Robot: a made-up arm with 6 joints. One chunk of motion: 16 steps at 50 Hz.
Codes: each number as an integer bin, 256 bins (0 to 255) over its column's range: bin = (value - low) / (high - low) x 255, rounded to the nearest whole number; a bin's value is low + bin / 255 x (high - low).
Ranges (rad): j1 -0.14..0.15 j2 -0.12..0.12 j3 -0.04..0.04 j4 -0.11..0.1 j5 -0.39..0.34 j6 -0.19..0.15
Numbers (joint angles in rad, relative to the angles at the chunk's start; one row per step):
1: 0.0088 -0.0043 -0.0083 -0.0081 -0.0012 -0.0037
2: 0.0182 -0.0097 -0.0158 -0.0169 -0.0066 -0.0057
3: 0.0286 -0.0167 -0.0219 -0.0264 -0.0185 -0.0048
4: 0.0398 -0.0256 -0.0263 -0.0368 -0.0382 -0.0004
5: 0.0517 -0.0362 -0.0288 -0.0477 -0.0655 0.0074
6: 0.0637 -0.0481 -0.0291 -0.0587 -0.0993 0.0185
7: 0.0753 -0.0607 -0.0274 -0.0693 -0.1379 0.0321
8: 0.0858 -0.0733 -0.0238 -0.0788 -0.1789 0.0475
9: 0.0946 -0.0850 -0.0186 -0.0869 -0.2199 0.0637
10: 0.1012 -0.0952 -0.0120 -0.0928 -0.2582 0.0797
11: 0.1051 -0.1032 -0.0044 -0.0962 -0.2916 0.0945
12: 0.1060 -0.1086 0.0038 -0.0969 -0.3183 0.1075
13: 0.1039 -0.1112 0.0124 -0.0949 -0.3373 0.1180
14: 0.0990 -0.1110 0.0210 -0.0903 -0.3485 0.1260
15: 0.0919 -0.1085 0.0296 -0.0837 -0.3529 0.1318
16: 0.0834 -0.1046 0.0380 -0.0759 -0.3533 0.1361
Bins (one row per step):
1: 131 123 101 124 136 140
2: 139 117 77 113 134 138
3: 148 110 58 102 130 139
4: 158 100 44 89 123 142
5: 169 89 36 76 113 148
6: 179 76 35 62 102 156
7: 189 63 40 49 88 167
8: 199 50 52 38 74 178
9: 206 37 68 28 59 190
10: 212 26 89 21 46 202
11: 216 18 113 17 34 213
12: 216 12 140 16 25 223
13: 214 9 167 18 18 231
14: 210 10 194 24 14 237
15: 204 12 222 32 13 241
16: 196 16 249 41 13 245

